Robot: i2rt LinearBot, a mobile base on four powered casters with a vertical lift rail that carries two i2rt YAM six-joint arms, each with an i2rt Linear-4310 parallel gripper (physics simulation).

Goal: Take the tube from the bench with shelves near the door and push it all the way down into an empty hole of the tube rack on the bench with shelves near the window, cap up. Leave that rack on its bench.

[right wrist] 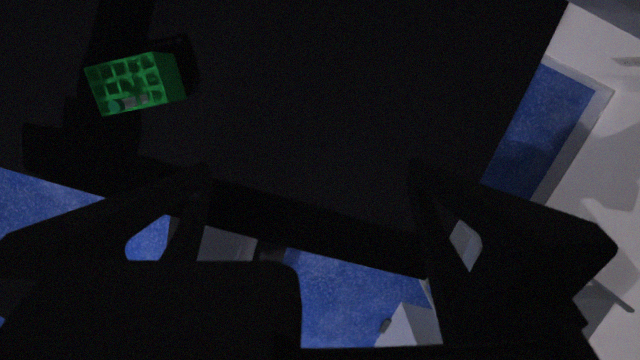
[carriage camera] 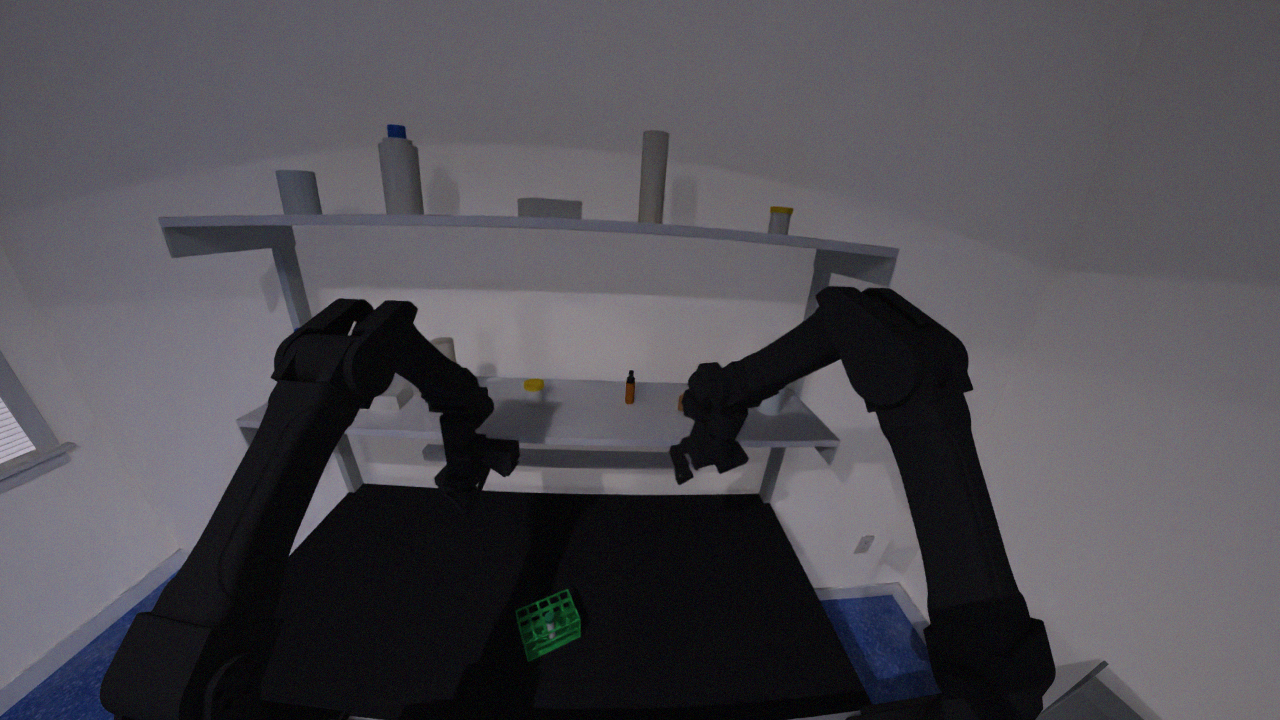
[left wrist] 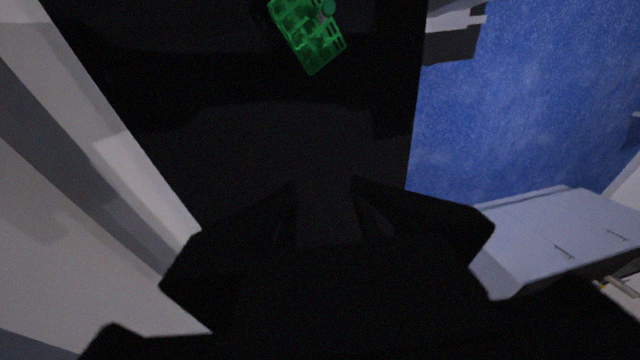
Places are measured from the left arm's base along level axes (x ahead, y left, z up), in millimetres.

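Where they show: left gripper, fingertip midpoint: [carriage camera: 470,506] [left wrist: 323,185]; right gripper, fingertip midpoint: [right wrist: 308,171] [carriage camera: 698,476].
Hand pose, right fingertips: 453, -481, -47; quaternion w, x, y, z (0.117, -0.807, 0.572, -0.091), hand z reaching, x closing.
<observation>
Things, the pixels of their top centre, and the offset from my right fingertips, as dx, dy, dz. "pt": a spot on its surface instead. Level surfaces: height alone.
- green tube rack, middle of its top: [right wrist: 125,85] [left wrist: 309,26] [carriage camera: 547,614] -72, +315, -366
- tube with a teal cap, middle of its top: [right wrist: 113,104] [left wrist: 327,6] [carriage camera: 549,614] -97, +302, -320
- amber bottle, surface spot: [carriage camera: 630,391] pt +267, +137, +52
- blue floor, its level: dz -1206
The green tube rack [carriage camera: 554,645] [left wrist: 314,64] [right wrist: 173,76] stands on the black bench top. A tube with a teal cap [carriage camera: 548,616] [left wrist: 328,8] [right wrist: 114,106] is in a hole at the rack's edge, cap up. Its pale body shows through the lattice; how deep it sits is hard to tell. My left gripper [carriage camera: 478,481] [left wrist: 323,185] is partly open and empty, above the far left part of the bench top. My right gripper [carriage camera: 696,470] [right wrist: 308,171] is wide open and empty, above the far right part. Both are apart from the rack.
Two grey shelves [carriage camera: 572,428] [carriage camera: 501,221] cross behind the arms, with bottles, jars and boxes on them. An amber bottle [carriage camera: 630,391] stands on the lower shelf. White walls and a blue floor [carriage camera: 872,640] [left wrist: 520,110] [right wrist: 540,120] surround the bench.
</observation>
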